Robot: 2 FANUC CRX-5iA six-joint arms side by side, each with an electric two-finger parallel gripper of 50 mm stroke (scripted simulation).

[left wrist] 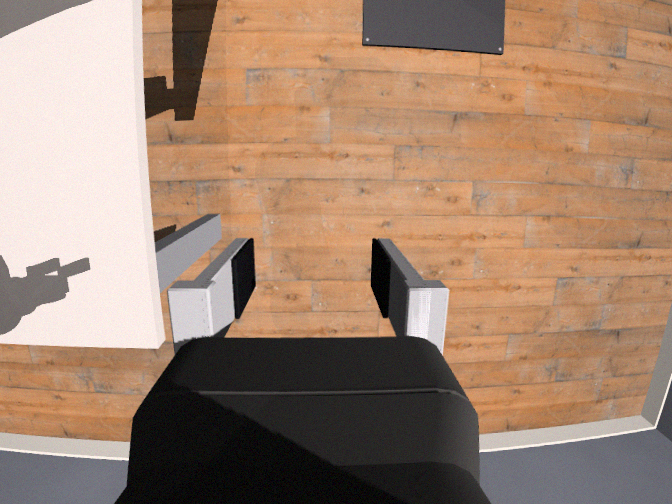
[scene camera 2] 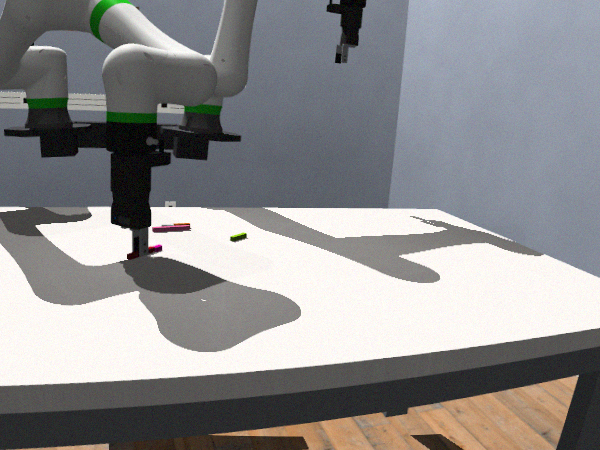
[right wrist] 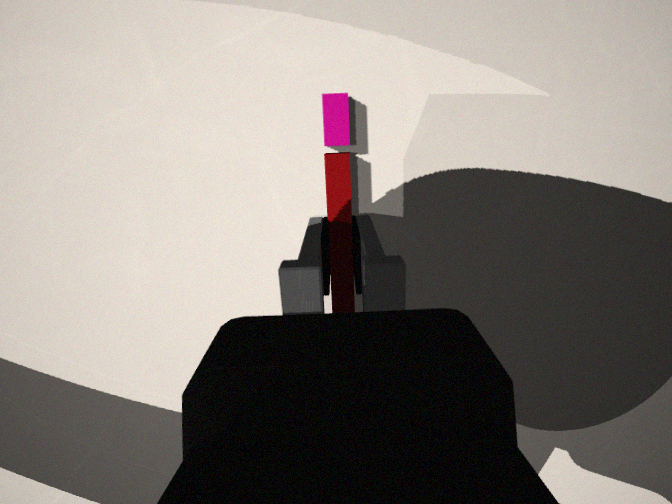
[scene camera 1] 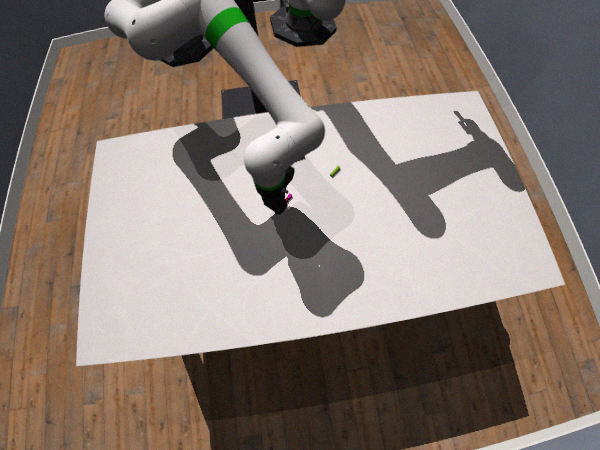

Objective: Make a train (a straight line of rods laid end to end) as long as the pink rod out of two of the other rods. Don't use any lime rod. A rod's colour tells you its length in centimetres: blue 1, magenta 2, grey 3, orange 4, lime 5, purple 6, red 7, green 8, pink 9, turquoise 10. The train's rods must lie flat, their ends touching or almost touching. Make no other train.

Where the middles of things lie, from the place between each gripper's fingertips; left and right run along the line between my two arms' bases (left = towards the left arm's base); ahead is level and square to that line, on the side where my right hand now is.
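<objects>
Magenta rod (right wrist: pixel 335 106): 20 mm below my right hand (scene camera 2: pixel 140 254), 40 mm behind it and 40 mm to the left of it.
Relative to my left hand (scene camera 2: pixel 340 62), the magenta rod is 480 mm below, 680 mm ahead and 660 mm to the right.
</objects>
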